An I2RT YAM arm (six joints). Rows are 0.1 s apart.
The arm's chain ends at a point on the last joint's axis. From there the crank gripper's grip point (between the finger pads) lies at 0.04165 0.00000 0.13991 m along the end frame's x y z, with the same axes.
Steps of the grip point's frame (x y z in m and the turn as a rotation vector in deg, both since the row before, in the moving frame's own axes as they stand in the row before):
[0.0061, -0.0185, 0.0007, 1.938, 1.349, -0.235]
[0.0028, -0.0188, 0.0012, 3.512, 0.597, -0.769]
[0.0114, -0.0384, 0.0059, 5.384, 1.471, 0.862]
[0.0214, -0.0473, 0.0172, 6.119, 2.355, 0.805]
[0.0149, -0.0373, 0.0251, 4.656, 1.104, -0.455]
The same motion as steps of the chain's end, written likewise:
[0.0028, -0.0136, 0.0018, 1.938, 1.349, -0.235]
[0.0014, -0.0097, 0.0019, 3.512, 0.597, -0.769]
[0.0077, -0.0260, 0.0076, 5.384, 1.471, 0.862]
[0.0156, -0.0331, 0.0198, 6.119, 2.355, 0.805]
[0.0123, -0.0256, 0.0264, 4.656, 1.104, -0.455]

